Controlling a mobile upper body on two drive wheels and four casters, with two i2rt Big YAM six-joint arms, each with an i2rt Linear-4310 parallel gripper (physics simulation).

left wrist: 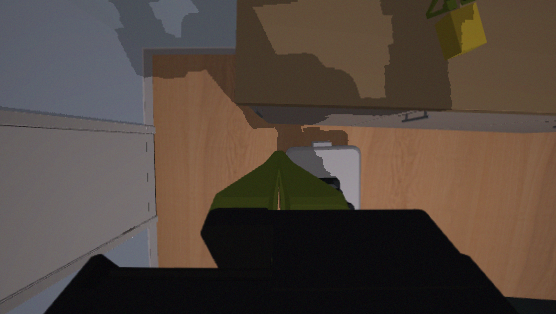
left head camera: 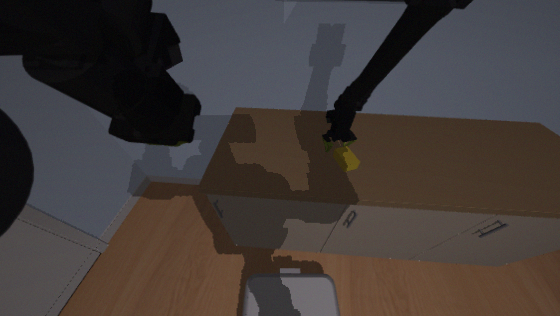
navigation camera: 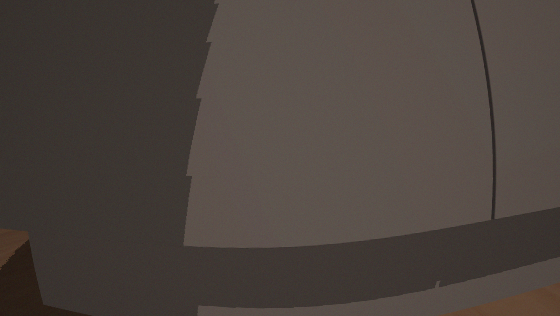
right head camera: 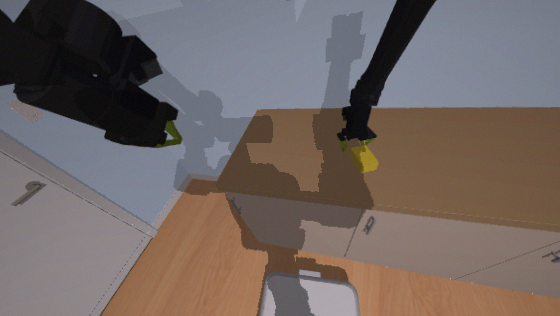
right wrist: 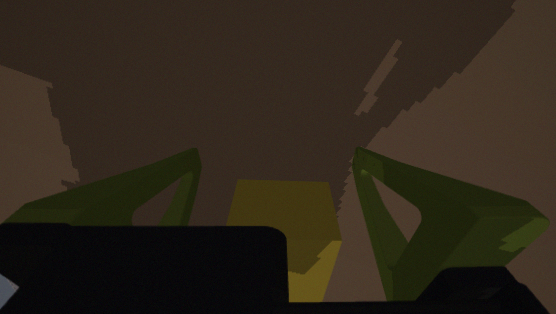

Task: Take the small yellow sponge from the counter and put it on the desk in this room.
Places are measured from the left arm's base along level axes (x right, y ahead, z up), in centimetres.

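Where they show: left gripper, fingertip midpoint: (left wrist: 278,157) (left head camera: 188,138) (right head camera: 180,140); right gripper, fingertip midpoint: (left wrist: 443,9) (left head camera: 335,149) (right head camera: 353,149) (right wrist: 276,156).
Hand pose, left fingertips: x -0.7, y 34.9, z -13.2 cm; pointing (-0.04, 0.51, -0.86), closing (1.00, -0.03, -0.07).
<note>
Each offset is from my left fingertips to the top centre of the thing. "pt": to the spot under its first point. Level surfaces: height alone.
The yellow sponge @[dx +45.3, dy +27.6, dz -32.3 cm] (left head camera: 346,158) (right head camera: 364,159) (left wrist: 461,31) (right wrist: 285,210) lies on the brown counter @[dz -36.8 cm] (left head camera: 450,160) (right head camera: 465,165) (left wrist: 505,75). My right gripper (left head camera: 340,145) (right head camera: 355,145) (right wrist: 276,156) is open and close to the sponge, at its far end in the head views. In the right wrist view the sponge shows between the two green fingers, low in the picture and partly hidden by the black gripper body, with gaps at both sides. My left gripper (right head camera: 177,142) (left wrist: 278,157) is shut and empty, out to the left of the counter. The desk does not show.
White cabinet doors @[pt dx +71.9, dy +8.9, dz -66.6 cm] (left head camera: 390,230) (right head camera: 415,245) with handles form the counter front, which fills much of the navigation view. My light grey base (left head camera: 295,297) (right head camera: 312,297) stands on the wooden floor before it. A blue-grey wall is behind the counter; a white door (right head camera: 65,240) is at the left.
</note>
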